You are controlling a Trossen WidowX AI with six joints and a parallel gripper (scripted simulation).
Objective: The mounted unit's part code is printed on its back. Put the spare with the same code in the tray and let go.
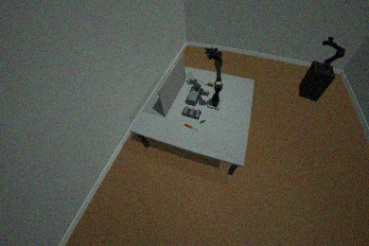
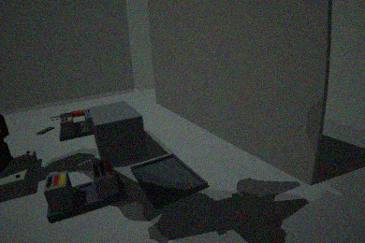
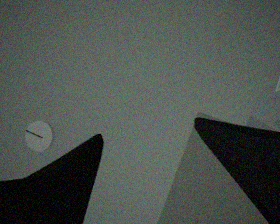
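The grey spare lies 57 cm below my gripper tip, 49 cm to the left of it and 5 cm behind it. Round my gripper tip: tall grey panel: 38 cm below, 30 cm to the left, 27 cm ahead; dark flat tray: 60 cm below, 10 cm to the left, 10 cm ahead; grey mounted unit: 56 cm below, 28 cm to the left, 2 cm ahead.
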